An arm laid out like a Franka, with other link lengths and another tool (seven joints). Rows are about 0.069 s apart.
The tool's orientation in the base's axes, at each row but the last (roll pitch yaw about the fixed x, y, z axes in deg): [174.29, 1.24, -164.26]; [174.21, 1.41, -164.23]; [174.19, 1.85, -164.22]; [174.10, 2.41, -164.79]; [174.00, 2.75, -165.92]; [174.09, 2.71, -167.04]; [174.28, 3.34, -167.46]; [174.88, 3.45, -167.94]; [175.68, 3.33, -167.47]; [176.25, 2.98, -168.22]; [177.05, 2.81, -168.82]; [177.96, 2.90, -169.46]
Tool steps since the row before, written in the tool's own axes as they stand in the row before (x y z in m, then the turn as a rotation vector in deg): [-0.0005, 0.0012, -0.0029, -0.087, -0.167, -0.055]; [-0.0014, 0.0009, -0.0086, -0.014, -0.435, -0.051]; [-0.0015, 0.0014, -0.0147, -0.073, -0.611, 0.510]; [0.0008, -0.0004, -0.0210, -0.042, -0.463, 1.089]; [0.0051, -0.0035, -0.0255, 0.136, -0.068, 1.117]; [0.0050, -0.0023, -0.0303, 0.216, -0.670, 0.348]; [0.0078, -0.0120, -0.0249, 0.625, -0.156, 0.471]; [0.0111, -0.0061, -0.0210, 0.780, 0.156, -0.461]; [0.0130, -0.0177, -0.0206, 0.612, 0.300, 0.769]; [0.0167, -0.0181, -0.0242, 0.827, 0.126, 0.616]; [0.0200, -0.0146, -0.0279, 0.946, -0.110, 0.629]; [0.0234, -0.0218, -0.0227, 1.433, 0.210, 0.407]
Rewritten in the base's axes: [0.0002, 0.0010, 0.0030, 0.129, -0.142, 0.040]; [0.0011, 0.0003, 0.0087, 0.132, -0.418, 0.007]; [0.0010, 0.0002, 0.0148, 0.239, -0.510, -0.567]; [-0.0009, -0.0029, 0.0208, 0.178, -0.313, -1.128]; [-0.0046, -0.0075, 0.0247, -0.092, 0.028, -1.123]; [-0.0050, -0.0067, 0.0296, -0.050, -0.659, -0.425]; [-0.0058, -0.0161, 0.0231, -0.558, -0.235, -0.520]; [-0.0104, -0.0103, 0.0197, -0.813, -0.057, 0.425]; [-0.0096, -0.0218, 0.0184, -0.632, 0.225, -0.779]; [-0.0135, -0.0229, 0.0221, -0.812, 0.000, -0.649]; [-0.0178, -0.0198, 0.0261, -0.881, -0.253, -0.679]; [-0.0199, -0.0267, 0.0207, -1.428, -0.038, -0.471]
